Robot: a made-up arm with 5 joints.
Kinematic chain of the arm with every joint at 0, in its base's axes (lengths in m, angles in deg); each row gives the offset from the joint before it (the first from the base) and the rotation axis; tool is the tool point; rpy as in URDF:
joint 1: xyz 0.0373 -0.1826 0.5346 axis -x
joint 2: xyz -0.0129 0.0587 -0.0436 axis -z
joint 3: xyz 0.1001 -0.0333 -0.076 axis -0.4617 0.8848 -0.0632
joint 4: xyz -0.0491 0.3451 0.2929 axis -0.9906 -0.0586 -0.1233
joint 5: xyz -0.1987 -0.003 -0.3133 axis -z
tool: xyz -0.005 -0.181 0.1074 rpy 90 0 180
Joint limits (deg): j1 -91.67..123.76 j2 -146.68..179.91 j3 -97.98..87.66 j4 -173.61..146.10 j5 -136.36..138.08
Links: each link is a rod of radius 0.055 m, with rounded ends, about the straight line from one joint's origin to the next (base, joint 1, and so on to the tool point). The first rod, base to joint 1, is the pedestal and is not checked.
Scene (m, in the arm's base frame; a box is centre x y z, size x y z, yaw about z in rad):
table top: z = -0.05
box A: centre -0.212 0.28 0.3 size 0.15 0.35 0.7 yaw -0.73
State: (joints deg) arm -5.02 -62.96 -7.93 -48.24 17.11
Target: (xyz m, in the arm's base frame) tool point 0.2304 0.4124 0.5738
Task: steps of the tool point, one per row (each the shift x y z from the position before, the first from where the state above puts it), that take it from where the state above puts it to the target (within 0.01 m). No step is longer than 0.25 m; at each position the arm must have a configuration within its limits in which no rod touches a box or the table.
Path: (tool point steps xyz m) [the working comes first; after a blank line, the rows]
Joints at the target: -4.02 27.08 31.55 -109.04 -10.56
Straight joint move there: touches box A.

1: -0.0649 0.0436 0.0223
2: -0.0555 0.0325 0.0447
3: -0.0438 0.0117 0.0559
4: -0.0316 -0.0111 0.0529
5: -0.0201 -0.0282 0.0371
6: -0.0102 -0.0333 0.0141
7: -0.0011 -0.0246 -0.0081
8: 0.0524 0.0917 0.1719
9: 0.1099 0.1481 0.1046
10: 0.1515 0.1609 0.0144
11: 0.1718 0.1288 -0.0718
12: 0.1713 0.0652 -0.1328
13: 0.1538 -0.0108 -0.1580

